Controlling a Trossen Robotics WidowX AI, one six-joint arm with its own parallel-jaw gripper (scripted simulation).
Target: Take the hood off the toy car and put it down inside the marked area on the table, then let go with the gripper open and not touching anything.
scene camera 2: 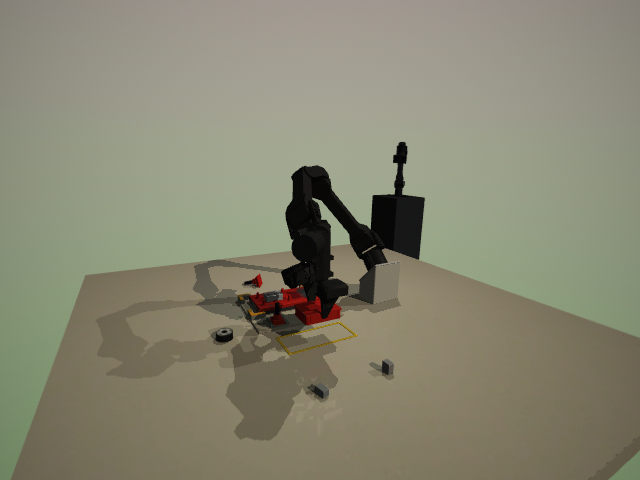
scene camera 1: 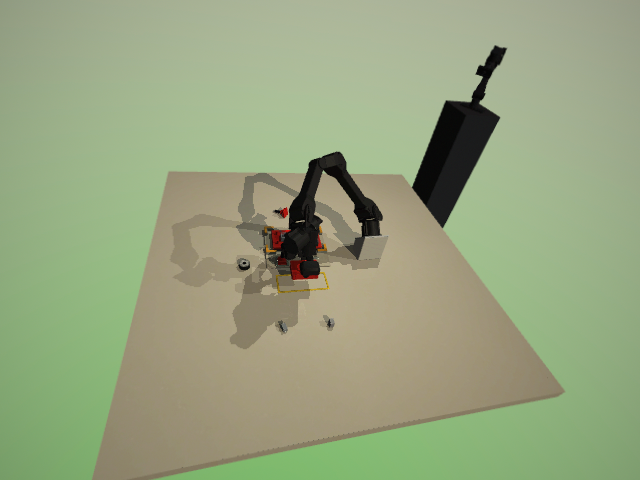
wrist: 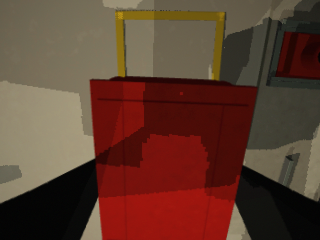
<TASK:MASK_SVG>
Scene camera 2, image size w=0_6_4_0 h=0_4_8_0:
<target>my gripper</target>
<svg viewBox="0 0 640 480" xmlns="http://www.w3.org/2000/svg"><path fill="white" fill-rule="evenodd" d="M331 251L320 253L311 261L306 263L301 261L299 264L281 271L284 283L290 289L303 285L308 302L315 301L316 296L320 298L322 318L328 317L339 297L348 295L348 285L338 278L328 279L334 275L334 272L330 271L330 260L334 260L334 256L330 254Z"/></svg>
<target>hood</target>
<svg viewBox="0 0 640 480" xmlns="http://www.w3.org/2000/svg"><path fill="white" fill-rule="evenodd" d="M294 304L295 315L305 325L339 319L340 310L342 310L341 307L334 304L328 317L322 318L320 300Z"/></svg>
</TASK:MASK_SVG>
